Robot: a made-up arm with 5 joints. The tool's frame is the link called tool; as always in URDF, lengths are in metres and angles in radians. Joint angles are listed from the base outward.
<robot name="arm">
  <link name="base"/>
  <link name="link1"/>
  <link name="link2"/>
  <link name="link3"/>
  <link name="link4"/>
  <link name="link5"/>
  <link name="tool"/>
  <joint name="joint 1" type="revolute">
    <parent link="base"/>
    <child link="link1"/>
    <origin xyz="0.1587 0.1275 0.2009"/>
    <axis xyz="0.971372 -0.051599 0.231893"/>
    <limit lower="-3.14" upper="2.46"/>
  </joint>
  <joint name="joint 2" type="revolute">
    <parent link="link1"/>
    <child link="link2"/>
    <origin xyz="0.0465 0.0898 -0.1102"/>
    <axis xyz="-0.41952 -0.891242 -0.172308"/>
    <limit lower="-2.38" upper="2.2"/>
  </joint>
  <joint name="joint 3" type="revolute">
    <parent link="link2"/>
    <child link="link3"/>
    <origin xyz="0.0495 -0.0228 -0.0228"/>
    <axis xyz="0 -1 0"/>
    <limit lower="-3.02" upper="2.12"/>
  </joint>
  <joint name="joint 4" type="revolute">
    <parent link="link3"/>
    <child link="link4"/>
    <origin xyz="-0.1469 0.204 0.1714"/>
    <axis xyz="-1 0 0"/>
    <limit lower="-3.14" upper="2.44"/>
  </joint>
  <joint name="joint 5" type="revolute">
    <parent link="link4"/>
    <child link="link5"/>
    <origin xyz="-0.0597 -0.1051 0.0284"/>
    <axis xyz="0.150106 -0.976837 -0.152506"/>
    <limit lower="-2" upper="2.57"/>
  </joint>
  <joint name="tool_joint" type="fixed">
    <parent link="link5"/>
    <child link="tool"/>
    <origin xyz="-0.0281 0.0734 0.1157" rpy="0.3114 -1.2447 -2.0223"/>
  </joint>
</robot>
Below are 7 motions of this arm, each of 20 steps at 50 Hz.
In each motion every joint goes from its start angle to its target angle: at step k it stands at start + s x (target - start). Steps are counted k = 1, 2, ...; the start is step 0. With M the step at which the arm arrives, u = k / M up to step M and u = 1 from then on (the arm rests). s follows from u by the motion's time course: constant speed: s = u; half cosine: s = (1 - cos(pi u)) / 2; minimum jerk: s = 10 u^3 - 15 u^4 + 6 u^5.
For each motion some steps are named. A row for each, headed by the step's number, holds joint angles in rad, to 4 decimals.
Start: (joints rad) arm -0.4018 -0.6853 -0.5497 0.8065 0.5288
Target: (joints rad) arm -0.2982 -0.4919 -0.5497 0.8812 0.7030
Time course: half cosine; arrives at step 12
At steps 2, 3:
2: -0.3949 -0.6723 -0.5497 0.8115 0.5405
3: -0.3866 -0.6570 -0.5497 0.8174 0.5543

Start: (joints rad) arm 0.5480 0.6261 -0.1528 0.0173 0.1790
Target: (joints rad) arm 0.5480 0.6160 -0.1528 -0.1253 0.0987
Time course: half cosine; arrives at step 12
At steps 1, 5, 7, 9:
1: 0.5480 0.6259 -0.1528 0.0149 0.1776
5: 0.5480 0.6224 -0.1528 -0.0355 0.1492
7: 0.5480 0.6197 -0.1528 -0.0725 0.1285
9: 0.5480 0.6175 -0.1528 -0.1044 0.1105

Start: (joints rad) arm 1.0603 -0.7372 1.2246 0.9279 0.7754
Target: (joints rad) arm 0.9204 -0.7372 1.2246 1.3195 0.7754
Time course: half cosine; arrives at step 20
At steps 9, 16, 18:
9: 1.0013 -0.7372 1.2246 1.0931 0.7754
16: 0.9338 -0.7372 1.2246 1.2821 0.7754
18: 0.9238 -0.7372 1.2246 1.3099 0.7754

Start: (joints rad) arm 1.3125 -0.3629 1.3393 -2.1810 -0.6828
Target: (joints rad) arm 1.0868 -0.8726 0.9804 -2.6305 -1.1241
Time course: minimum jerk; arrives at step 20
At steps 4, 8, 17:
4: 1.2994 -0.3924 1.3185 -2.2070 -0.7084
8: 1.2409 -0.5247 1.2254 -2.3237 -0.8229
17: 1.0928 -0.8590 0.9900 -2.6185 -1.1124

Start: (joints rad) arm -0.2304 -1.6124 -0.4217 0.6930 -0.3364
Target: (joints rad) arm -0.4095 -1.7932 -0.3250 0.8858 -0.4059
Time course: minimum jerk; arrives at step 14
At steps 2, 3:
2: -0.2346 -1.6166 -0.4195 0.6975 -0.3380
3: -0.2428 -1.6250 -0.4150 0.7064 -0.3412

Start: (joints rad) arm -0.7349 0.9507 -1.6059 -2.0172 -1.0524
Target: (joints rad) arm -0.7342 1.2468 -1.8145 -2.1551 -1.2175
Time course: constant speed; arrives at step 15
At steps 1, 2, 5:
1: -0.7349 0.9704 -1.6198 -2.0264 -1.0634
2: -0.7348 0.9902 -1.6337 -2.0356 -1.0744
5: -0.7347 1.0494 -1.6754 -2.0632 -1.1074

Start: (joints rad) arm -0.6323 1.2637 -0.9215 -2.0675 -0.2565
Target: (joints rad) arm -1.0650 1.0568 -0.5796 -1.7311 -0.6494
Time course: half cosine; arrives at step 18
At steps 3, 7, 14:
3: -0.6613 1.2498 -0.8986 -2.0450 -0.2828
7: -0.7747 1.1956 -0.8090 -1.9568 -0.3858
14: -1.0144 1.0810 -0.6196 -1.7705 -0.6034

